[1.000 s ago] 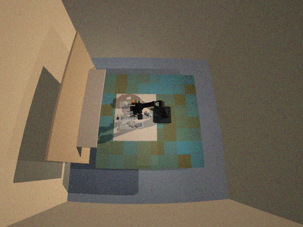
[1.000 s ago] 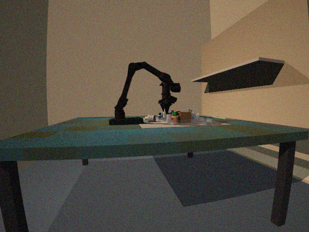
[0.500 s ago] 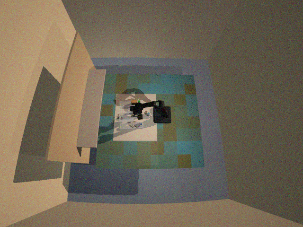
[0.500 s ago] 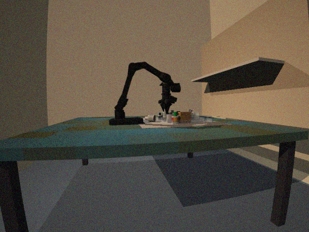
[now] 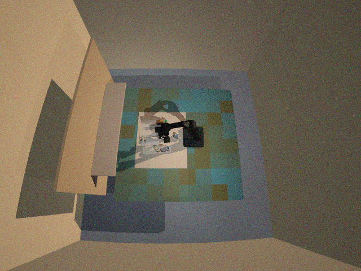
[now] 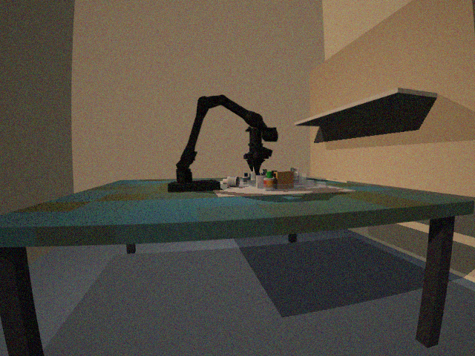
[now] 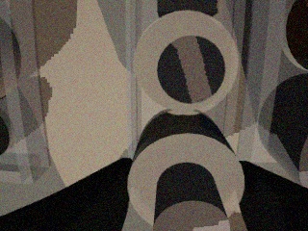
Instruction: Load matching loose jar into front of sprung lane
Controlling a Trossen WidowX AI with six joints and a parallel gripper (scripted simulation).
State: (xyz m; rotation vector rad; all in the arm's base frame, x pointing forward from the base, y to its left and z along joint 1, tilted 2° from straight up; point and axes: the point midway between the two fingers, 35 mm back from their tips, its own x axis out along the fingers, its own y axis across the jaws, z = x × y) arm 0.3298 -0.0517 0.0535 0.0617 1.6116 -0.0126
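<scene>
My gripper tip is 60 mm short of the white mat and 60 mm above it. Round my gripper tip: pusher lane: 150 mm ahead, 20 mm to the left, 40 mm below; then shelf: 500 mm ahead, 60 mm to the right, 310 mm above; then brown box: 60 mm ahead, 170 mm to the right, 20 mm below.
</scene>
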